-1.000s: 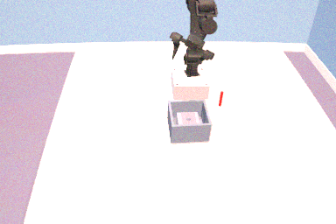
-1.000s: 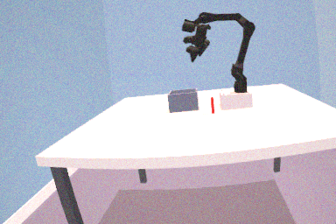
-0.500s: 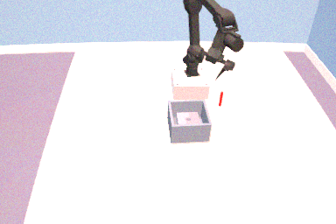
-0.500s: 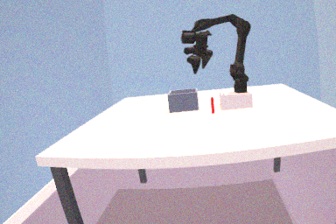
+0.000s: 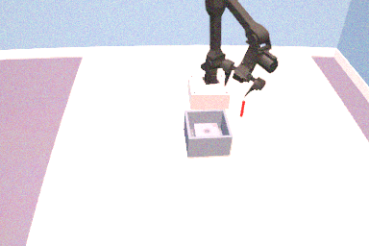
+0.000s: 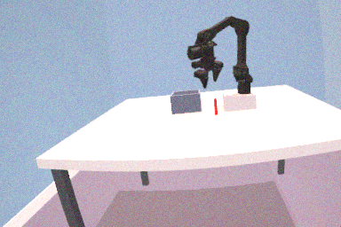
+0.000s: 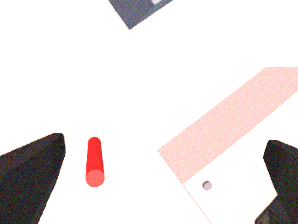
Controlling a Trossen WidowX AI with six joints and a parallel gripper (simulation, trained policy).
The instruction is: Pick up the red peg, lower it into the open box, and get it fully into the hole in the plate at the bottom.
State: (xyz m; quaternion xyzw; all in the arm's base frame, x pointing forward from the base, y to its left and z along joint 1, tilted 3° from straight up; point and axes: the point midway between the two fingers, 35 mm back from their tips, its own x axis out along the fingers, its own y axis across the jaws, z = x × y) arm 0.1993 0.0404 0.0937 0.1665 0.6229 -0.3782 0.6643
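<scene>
The red peg is 10 mm behind my gripper tip, 50 mm to the left of it and 100 mm below it. The rest, counted from my gripper tip: grey box 110 mm ahead, 150 mm to the right, 120 mm below; then plate 110 mm ahead, 150 mm to the right, 100 mm below.
</scene>
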